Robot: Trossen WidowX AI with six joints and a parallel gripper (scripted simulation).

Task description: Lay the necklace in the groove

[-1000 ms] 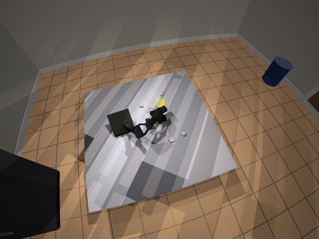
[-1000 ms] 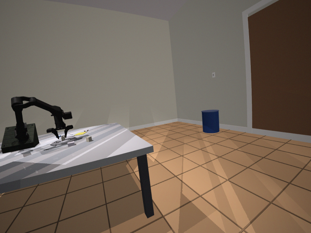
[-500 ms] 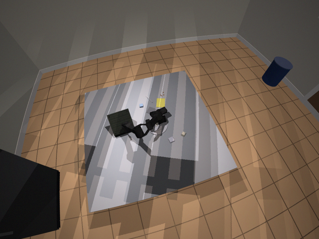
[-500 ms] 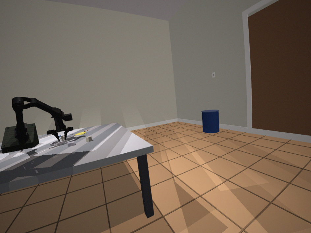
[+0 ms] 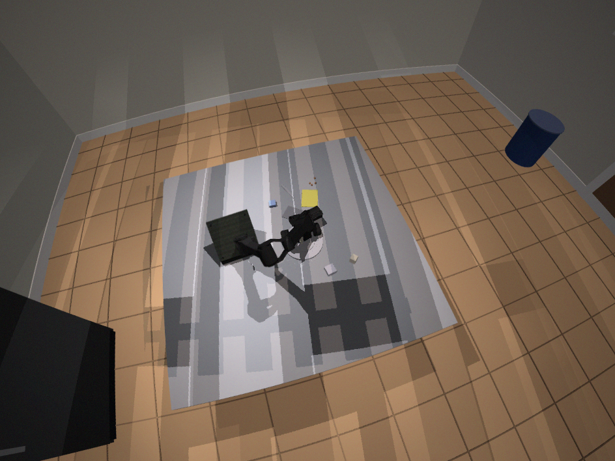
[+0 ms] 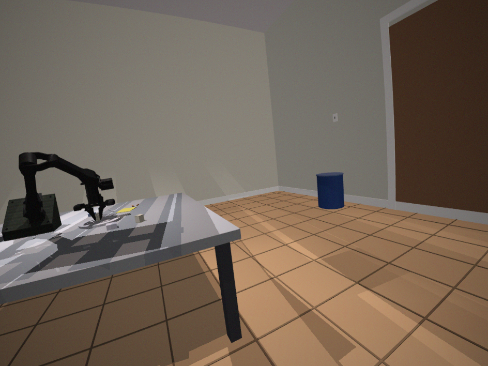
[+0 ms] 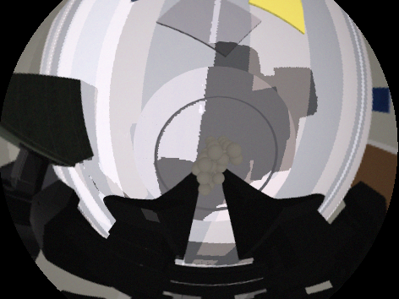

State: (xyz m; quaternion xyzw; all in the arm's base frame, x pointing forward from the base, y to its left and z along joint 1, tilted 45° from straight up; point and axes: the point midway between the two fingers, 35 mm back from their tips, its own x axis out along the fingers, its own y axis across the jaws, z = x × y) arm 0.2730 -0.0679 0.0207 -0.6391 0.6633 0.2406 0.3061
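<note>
The round bead board lies 10 mm below my gripper tip and 10 mm ahead of it. Round my gripper tip: grey card: 180 mm to the left, 20 mm below, 20 mm ahead; beige cube: 200 mm ahead, 180 mm to the right; white block: 190 mm to the right, 80 mm ahead.
</note>
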